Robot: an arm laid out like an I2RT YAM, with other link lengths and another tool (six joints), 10 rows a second.
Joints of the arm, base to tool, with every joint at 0 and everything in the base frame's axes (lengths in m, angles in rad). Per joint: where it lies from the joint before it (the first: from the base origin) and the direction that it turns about. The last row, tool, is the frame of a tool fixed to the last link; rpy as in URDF.
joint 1: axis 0 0 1 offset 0 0 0.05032
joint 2: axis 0 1 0 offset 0.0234 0.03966 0.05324
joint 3: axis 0 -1 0 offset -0.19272 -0.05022 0
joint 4: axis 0 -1 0 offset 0.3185 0.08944 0.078
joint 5: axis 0 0 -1 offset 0.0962 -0.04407 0.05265
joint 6: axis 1 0 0 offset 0.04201 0 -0.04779
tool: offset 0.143 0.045 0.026 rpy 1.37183 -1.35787 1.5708
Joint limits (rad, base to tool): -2.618..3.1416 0..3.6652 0..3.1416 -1.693..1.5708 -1.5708..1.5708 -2.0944..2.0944
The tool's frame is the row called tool.
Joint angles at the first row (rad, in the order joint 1, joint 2, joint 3, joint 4, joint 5, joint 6):
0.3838, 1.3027, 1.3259, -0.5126, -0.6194, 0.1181
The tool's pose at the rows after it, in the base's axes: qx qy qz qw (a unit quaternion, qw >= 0); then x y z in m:
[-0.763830, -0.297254, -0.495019, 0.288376, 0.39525, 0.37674, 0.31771]
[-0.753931, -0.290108, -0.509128, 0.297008, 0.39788, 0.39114, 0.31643]
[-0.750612, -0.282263, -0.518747, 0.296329, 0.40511, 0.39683, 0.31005]
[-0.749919, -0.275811, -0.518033, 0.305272, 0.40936, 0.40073, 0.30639]
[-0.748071, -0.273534, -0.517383, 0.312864, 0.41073, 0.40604, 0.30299]
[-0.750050, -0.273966, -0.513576, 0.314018, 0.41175, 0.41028, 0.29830]
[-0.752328, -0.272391, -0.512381, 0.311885, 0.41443, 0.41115, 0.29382]
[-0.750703, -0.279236, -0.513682, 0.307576, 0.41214, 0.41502, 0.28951]
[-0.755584, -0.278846, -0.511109, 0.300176, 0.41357, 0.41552, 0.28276]
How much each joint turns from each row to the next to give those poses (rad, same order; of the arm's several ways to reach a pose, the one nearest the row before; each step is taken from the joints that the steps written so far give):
0.0498, 0.0282, -0.0024, 0.1279, -0.0143, 0.0787
0.0311, 0.0197, -0.0272, 0.1051, 0.0258, 0.0401
0.0099, 0.0216, -0.0197, 0.0701, 0.0229, 0.0178
0.0034, 0.0221, -0.0056, 0.0433, -0.0037, 0.0264
0.0079, 0.0192, -0.0040, 0.0359, -0.0022, 0.0180
0.0068, 0.0176, 0.0061, 0.0053, 0.0029, 0.0036
0.0005, 0.0104, 0.0001, 0.0052, 0.0057, 0.0003
0.0088, 0.0046, -0.0027, 0.0017, 0.0071, -0.0165
0.0027, 0.0035, -0.0034, -0.0091, 0.0147, -0.0081

